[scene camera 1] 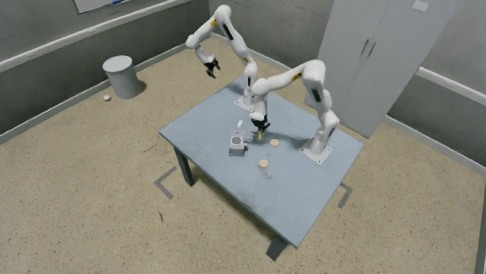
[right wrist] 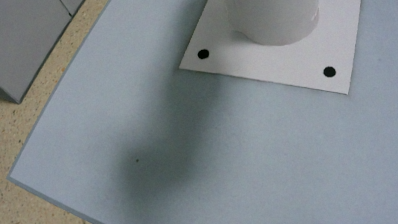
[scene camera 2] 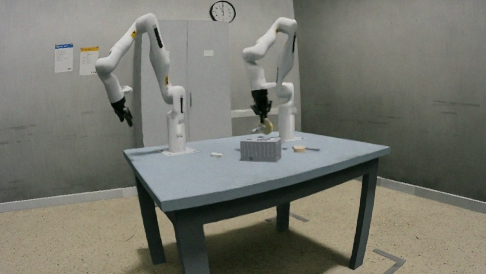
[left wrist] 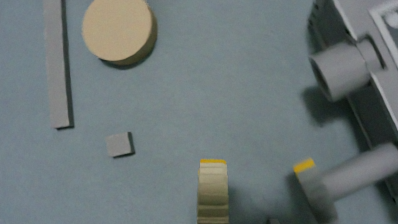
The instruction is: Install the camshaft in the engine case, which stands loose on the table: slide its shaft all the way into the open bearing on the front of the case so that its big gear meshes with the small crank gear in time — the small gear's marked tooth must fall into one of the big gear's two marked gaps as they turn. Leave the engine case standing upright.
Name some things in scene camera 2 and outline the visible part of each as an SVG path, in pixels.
A grey engine case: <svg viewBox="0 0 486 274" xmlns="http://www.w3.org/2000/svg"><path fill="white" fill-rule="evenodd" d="M240 141L241 161L278 162L282 158L282 138L258 136L257 138L246 138Z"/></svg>
